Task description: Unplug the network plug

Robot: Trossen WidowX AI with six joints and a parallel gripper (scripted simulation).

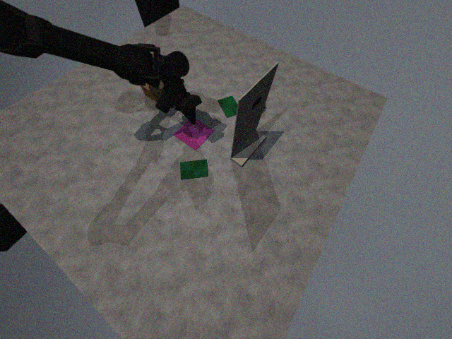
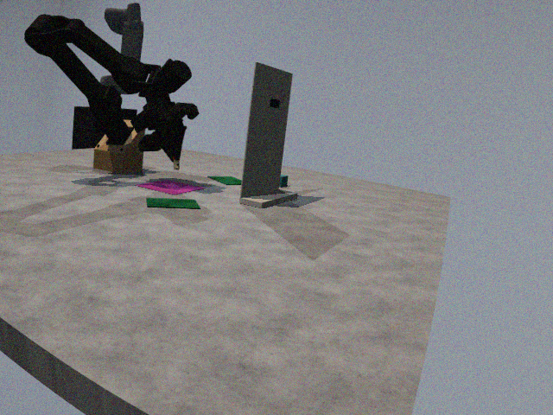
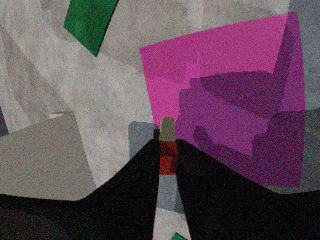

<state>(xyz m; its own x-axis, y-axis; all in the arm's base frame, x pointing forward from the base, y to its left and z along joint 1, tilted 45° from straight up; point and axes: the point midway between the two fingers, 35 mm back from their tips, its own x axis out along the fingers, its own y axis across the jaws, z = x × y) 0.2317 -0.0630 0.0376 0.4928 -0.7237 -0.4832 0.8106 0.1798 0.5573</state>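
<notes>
The magenta marked square lies 10 mm behind my gripper tip and 60 mm below it. Round my gripper tip: network plug (right at my gripper tip); grey upright panel (200 mm ahead, 70 mm to the left, 70 mm above); green patch (90 mm ahead, 130 mm to the right, 60 mm below).
</notes>
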